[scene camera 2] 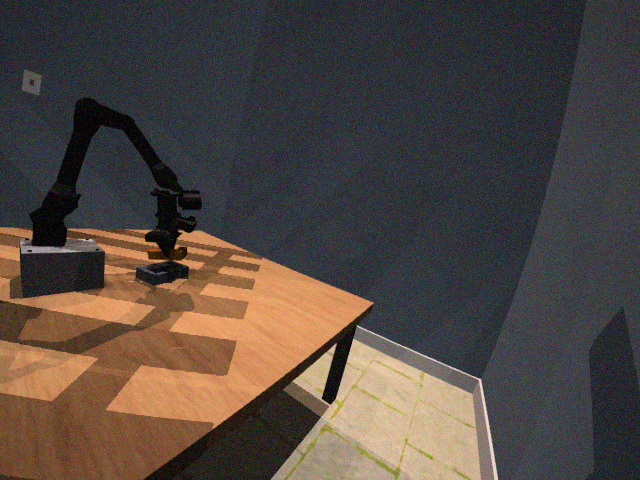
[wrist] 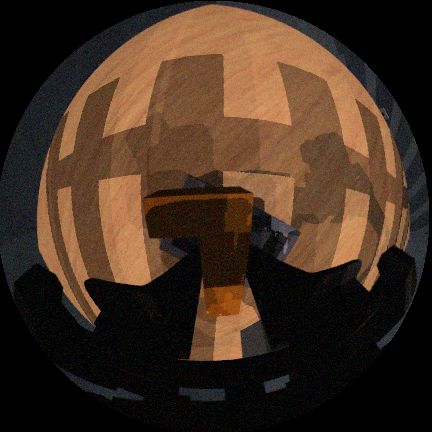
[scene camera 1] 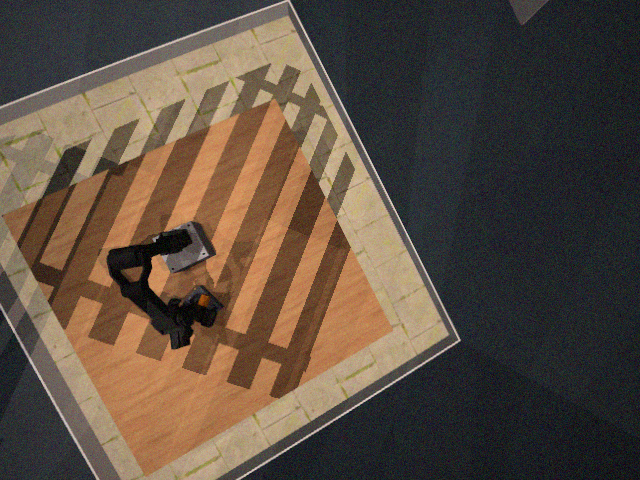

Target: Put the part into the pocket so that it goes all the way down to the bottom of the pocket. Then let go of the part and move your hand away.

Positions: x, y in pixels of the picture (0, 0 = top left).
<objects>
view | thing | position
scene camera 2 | my gripper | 169, 255
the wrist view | my gripper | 221, 249
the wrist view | pocket block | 269, 234
</objects>
